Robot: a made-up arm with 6 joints.
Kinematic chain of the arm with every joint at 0, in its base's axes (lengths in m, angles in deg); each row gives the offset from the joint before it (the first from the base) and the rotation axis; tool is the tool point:
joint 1: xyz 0 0 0.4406 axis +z
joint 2: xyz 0.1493 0 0 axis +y
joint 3: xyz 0 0 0.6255 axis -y
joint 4: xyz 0 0 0.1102 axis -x
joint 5: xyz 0.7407 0 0 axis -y
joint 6: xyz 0.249 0 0 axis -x
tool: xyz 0 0 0
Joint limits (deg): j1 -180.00..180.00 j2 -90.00..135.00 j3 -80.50..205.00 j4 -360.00..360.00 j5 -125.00..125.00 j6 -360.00..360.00
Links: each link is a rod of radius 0.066 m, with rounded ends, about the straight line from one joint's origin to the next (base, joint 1, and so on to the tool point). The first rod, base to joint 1, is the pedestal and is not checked.
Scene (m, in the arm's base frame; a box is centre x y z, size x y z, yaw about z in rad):
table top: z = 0
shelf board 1: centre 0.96 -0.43 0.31 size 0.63 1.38 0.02 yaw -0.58
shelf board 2: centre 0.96 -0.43 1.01 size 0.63 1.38 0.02 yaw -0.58
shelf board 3: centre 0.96 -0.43 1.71 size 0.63 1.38 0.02 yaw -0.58
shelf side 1: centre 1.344 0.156 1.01 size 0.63 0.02 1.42 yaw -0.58
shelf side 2: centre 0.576 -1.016 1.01 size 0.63 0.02 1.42 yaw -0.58
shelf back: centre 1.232 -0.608 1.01 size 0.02 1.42 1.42 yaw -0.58
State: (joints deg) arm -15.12 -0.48 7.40 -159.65 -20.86 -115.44
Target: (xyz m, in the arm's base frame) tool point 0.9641 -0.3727 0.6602
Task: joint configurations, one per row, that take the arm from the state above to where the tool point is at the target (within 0.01 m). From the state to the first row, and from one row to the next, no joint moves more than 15 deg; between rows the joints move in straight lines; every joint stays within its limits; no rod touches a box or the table.
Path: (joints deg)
1: -9.40 -14.73 -3.25 -158.30 -21.07 -115.44
2: -3.69 -28.98 -13.90 -156.96 -21.28 -115.44
3: 2.03 -43.23 -24.54 -155.61 -21.49 -115.44
4: -1.95 -48.57 -39.11 -157.63 -9.73 -115.44
5: -5.94 -53.91 -53.67 -159.65 2.03 -115.44
6: -9.92 -59.24 -68.23 -161.67 13.78 -115.44
7: -12.96 -45.05 -60.01 -161.04 7.63 -115.44
8: -15.99 -30.86 -51.78 -160.41 1.48 -115.44
9: -19.02 -16.66 -43.55 -159.77 -4.68 -115.44
10: -22.06 -2.47 -35.33 -159.14 -10.83 -115.44

